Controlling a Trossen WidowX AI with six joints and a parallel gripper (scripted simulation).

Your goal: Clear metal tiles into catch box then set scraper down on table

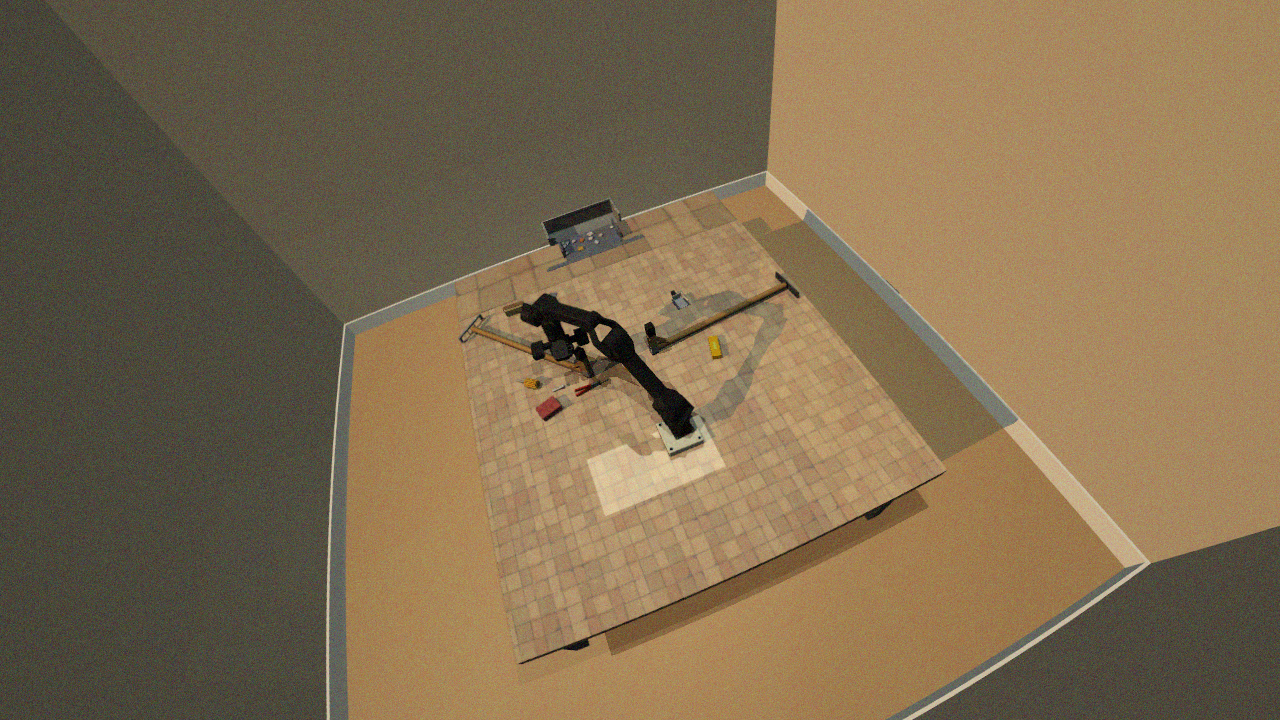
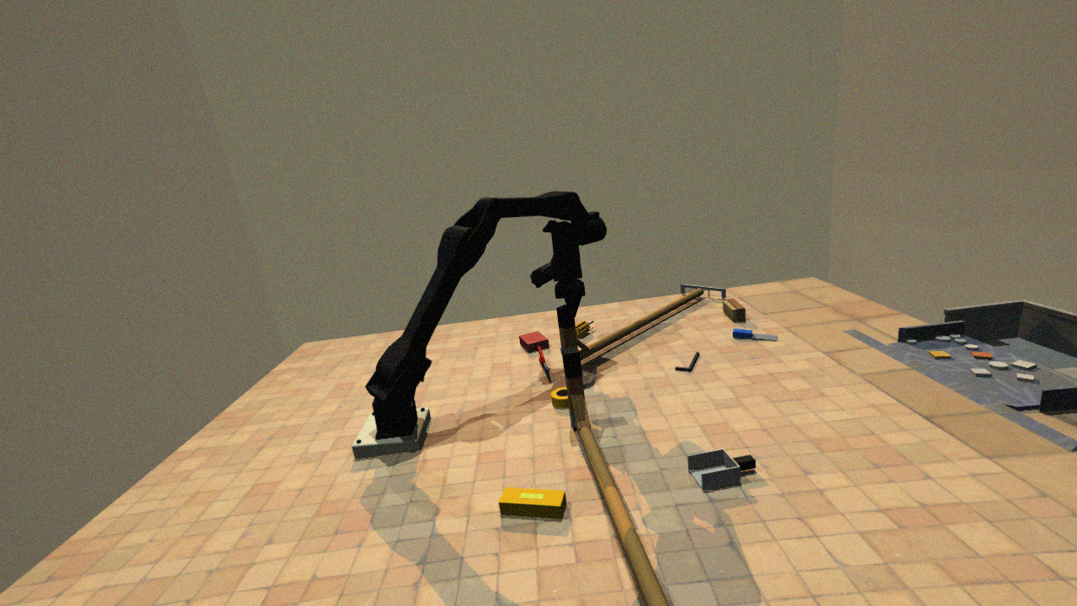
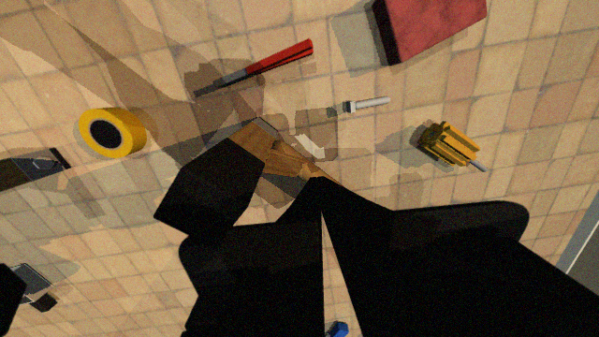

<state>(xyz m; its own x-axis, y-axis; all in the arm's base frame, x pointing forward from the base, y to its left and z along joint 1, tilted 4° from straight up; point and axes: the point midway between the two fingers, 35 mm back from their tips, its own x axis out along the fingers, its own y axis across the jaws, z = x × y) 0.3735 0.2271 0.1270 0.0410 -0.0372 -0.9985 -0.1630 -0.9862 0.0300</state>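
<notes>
Now: the yellow block 47 cm to the right of my gripper tip, 15 cm behind it and 9 cm below it. From my gripper tip the other things lie so: red screwdriver: 9 cm below, 8 cm behind, 3 cm to the right; then yellow tape roll: 19 cm to the right, 9 cm below, 6 cm behind; then red block: 13 cm to the left, 9 cm below, 9 cm behind.
</notes>
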